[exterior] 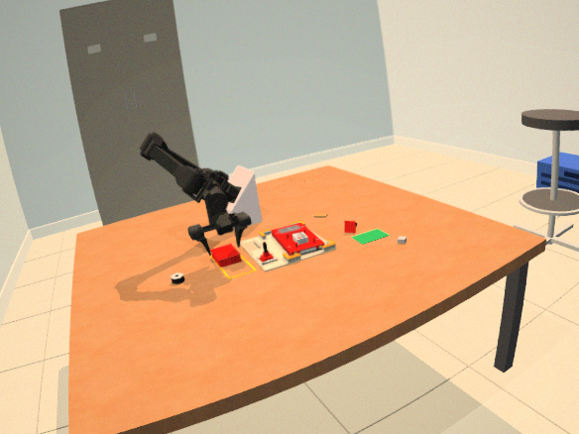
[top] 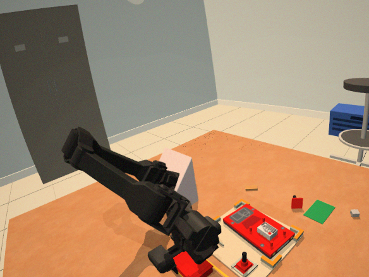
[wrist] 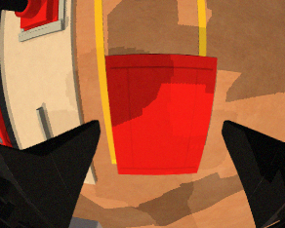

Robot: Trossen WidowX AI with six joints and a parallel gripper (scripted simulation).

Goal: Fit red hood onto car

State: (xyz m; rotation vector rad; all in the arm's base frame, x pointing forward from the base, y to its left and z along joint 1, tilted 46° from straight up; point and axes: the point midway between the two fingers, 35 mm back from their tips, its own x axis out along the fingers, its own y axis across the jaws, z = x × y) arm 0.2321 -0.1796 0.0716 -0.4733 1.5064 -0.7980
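Now: gripper tip 1 cm above the red hood. From my gripper tip the other things lie so: green pad 23 cm ahead, 39 cm to the left, 3 cm below; then black wheel 2 cm ahead, 17 cm to the right, 2 cm below; then engine block 12 cm ahead, 21 cm to the left.
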